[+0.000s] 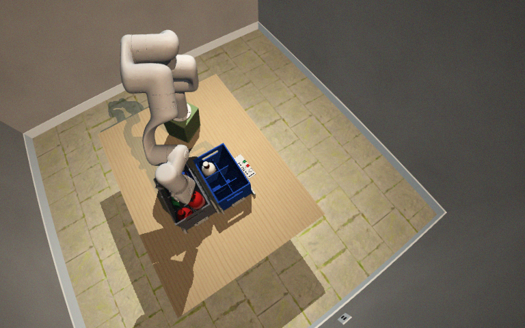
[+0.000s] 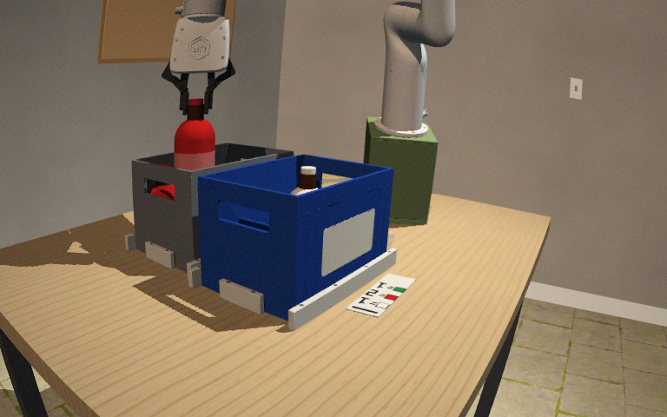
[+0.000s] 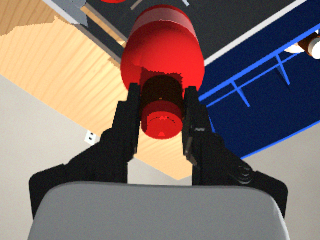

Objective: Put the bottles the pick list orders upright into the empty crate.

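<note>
My hand is 70 mm above the red bottle. Round my hand: grey crate (200 mm below, 80 mm behind, 50 mm to the right); green-label bottle (190 mm below, 90 mm to the right, 70 mm behind); blue-label bottle (190 mm below, 180 mm behind, 20 mm to the right).
</note>
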